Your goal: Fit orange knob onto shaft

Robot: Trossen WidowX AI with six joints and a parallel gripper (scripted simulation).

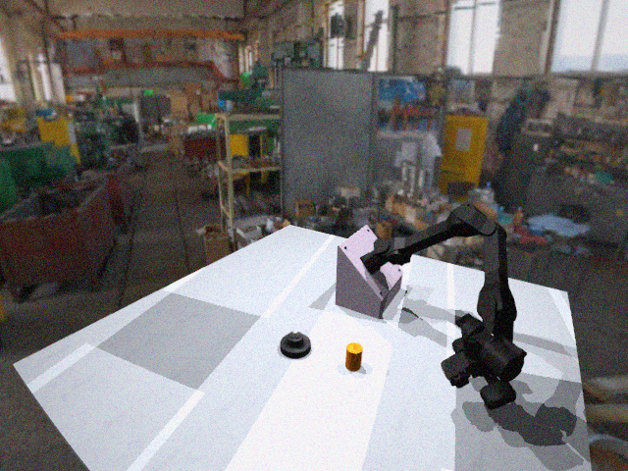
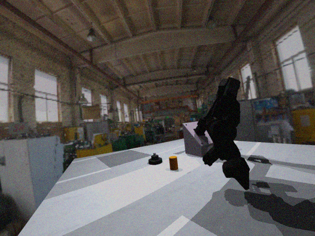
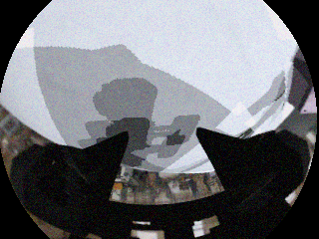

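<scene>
Now: the orange knob 8 cm ahead of my gripper tip, 31 cm to the right of it and 2 cm above it. From my gripper tip the other things lie so: round black pedestal: 12 cm ahead, 47 cm to the right.
</scene>
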